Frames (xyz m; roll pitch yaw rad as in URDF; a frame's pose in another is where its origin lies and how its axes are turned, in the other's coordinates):
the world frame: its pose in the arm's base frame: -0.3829 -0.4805 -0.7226 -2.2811 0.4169 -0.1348
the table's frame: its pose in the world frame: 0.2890 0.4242 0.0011 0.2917 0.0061 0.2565
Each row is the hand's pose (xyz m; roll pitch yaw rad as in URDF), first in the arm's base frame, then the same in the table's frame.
Working: the arm's base frame: its pose in the table's frame: -0.6299 -1.2281 0.2446 1.9946 -0.0266 -0.6789

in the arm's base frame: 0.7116 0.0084 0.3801 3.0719 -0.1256 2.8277
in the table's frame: -0.2930 -1.9497 0.1150 1.0353 -0.2039 2.7104
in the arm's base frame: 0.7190 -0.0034 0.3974 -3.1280 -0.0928 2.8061
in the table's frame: -0.2937 -1.9631 0.0973 1.1206 -0.2378 2.6902
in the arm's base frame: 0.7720 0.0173 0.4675 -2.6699 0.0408 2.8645
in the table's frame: -0.2977 -2.0529 0.0888 1.6160 -0.2426 2.5402
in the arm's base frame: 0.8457 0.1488 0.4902 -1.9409 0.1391 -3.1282
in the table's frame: -0.2896 -2.1555 0.2013 2.3463 -0.0185 2.3304
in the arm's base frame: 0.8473 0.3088 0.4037 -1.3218 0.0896 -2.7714
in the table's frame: -0.2840 -2.1433 0.3827 2.9070 0.3218 2.2180
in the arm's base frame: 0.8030 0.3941 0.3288 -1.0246 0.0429 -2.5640
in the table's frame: -0.2998 -2.0878 0.4900 -3.1196 0.5256 2.1532
